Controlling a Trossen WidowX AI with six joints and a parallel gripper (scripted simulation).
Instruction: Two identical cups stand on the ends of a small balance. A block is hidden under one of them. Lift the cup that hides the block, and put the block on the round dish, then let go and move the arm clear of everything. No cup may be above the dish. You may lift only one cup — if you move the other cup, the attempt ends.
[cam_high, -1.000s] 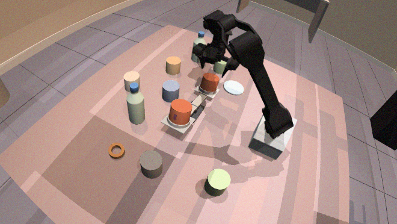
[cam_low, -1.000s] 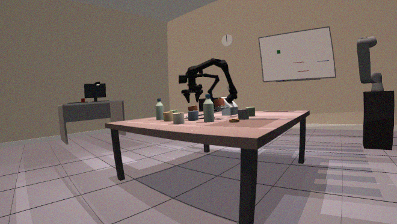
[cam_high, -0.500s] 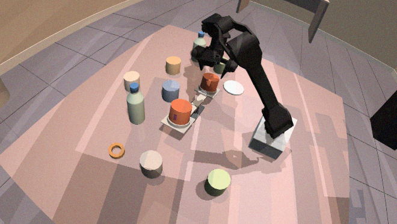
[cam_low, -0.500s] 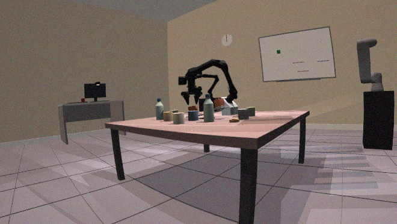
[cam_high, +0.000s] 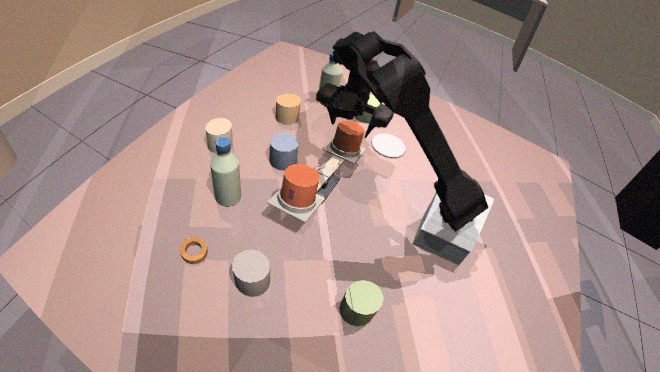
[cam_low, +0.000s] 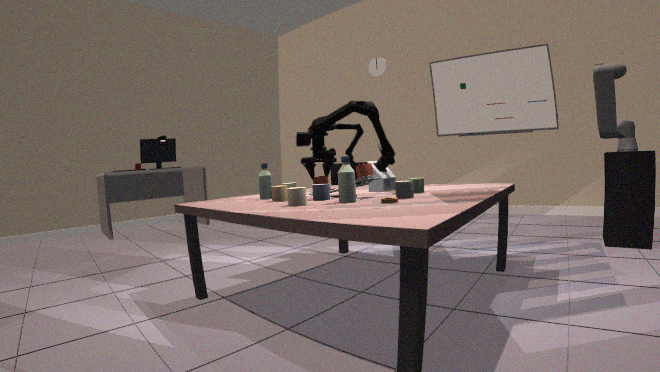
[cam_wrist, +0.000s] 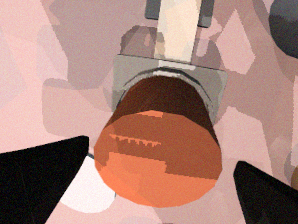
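Now: gripper tip 40 mm above the pale green block. From my gripper tip the other things lie so: white round dish (90 mm behind, 110 mm to the right, 80 mm below); blue cup (100 mm ahead, 110 mm to the left, 50 mm below); small balance (140 mm to the left, 60 mm below).
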